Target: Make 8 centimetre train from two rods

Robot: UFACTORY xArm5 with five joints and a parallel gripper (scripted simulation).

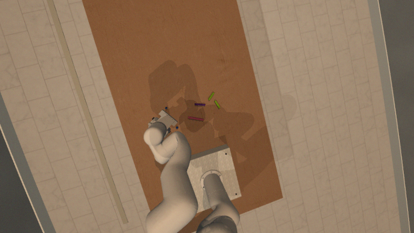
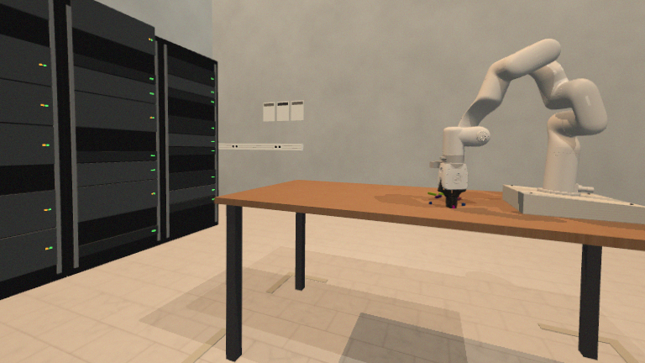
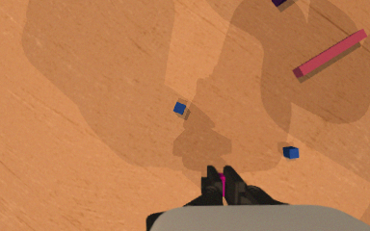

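Now: hand 80 mm short of the blue rod, 20 mm to the left of it and 20 mm above it. Also, from my hand: purple rod 90 mm ahead, 210 mm to the right, 20 mm below; then pink rod 10 mm ahead, 180 mm to the right, 20 mm below; then magenta rod 20 mm below.
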